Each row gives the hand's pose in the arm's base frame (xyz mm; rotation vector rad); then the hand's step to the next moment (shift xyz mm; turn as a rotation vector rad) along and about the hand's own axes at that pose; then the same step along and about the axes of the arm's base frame.
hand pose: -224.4 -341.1 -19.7 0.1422 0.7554 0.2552
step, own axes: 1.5 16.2 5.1 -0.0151 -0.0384 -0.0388
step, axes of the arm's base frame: 1.7 15.8 6.2 -0.0306 -0.0397 -0.0264
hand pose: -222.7 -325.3 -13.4 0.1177 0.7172 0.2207
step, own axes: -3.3 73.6 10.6 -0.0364 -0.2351 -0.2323
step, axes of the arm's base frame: -7.2 70.3 23.4 -0.1430 -0.2296 -0.1934
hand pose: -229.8 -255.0 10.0 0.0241 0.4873 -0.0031
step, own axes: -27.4 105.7 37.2 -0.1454 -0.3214 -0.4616
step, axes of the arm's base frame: -5.9 104.7 48.1 -0.3474 -0.3107 -0.3469
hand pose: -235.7 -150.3 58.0 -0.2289 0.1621 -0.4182
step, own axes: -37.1 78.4 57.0 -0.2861 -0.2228 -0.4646
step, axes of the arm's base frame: 8.1 95.8 39.0 -0.4371 -0.1647 -0.3594
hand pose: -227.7 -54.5 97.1 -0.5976 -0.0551 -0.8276
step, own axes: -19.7 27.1 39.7 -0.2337 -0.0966 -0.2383
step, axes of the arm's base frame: 12.8 48.1 14.8 -0.2713 -0.0164 -0.2165
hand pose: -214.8 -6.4 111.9 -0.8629 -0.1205 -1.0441
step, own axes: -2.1 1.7 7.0 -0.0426 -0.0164 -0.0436
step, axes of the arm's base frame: 2.3 6.6 2.8 -0.0485 -0.0028 -0.0403
